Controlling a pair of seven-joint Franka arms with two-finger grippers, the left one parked.
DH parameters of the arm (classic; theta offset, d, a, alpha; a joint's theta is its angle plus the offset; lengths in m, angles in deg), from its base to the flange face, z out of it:
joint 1: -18 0.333 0 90
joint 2: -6.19 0 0 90
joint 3: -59.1 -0.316 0.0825 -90
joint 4: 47.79 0 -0.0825 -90
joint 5: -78.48 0.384 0 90
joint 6: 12.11 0 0.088 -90
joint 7: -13.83 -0.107 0 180
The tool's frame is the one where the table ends.
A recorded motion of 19 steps. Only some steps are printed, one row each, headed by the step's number.
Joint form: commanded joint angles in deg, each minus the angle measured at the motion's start. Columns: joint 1, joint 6, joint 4, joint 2, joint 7, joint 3, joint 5.
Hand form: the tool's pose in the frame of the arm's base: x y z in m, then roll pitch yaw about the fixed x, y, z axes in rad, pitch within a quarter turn. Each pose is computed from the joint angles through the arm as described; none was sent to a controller.
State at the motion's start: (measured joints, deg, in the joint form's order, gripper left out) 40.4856 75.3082 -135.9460 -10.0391 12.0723 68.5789 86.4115
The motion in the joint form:
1: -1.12 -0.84 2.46 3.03 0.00 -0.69 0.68
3: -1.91 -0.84 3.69 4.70 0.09 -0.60 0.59
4: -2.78 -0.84 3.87 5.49 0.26 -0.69 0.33
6: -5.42 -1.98 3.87 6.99 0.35 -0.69 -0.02
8: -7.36 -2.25 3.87 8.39 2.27 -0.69 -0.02
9: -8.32 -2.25 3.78 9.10 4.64 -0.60 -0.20
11: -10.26 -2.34 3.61 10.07 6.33 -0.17 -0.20
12: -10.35 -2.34 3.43 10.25 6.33 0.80 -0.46
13: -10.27 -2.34 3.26 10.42 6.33 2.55 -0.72
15: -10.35 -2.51 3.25 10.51 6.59 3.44 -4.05
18: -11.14 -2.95 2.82 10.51 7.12 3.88 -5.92
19: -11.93 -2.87 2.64 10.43 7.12 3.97 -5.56
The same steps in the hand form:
1: 0.5872 0.1575 0.5228 -3.0319 0.2153 0.1939
3: 0.5857 0.1470 0.5502 -3.0277 0.1649 0.1819
4: 0.5851 0.1375 0.5598 -3.0290 0.1478 0.1714
6: 0.5827 0.1077 0.5738 -3.0306 0.1415 0.1294
8: 0.5796 0.0863 0.5878 -3.0225 0.1182 0.1301
9: 0.5780 0.0746 0.5942 -3.0199 0.1026 0.1530
11: 0.5758 0.0499 0.6025 -3.0162 0.0865 0.1413
12: 0.5756 0.0391 0.6029 -3.0220 0.0868 0.1224
13: 0.5755 0.0225 0.6035 -3.0291 0.0868 0.0928
15: 0.5748 0.0065 0.6037 -3.0879 0.0930 0.0759
18: 0.5735 -0.0093 0.5997 -3.1190 0.1106 0.0610
19: 0.5737 -0.0173 0.5976 -3.1129 0.1131 0.0461

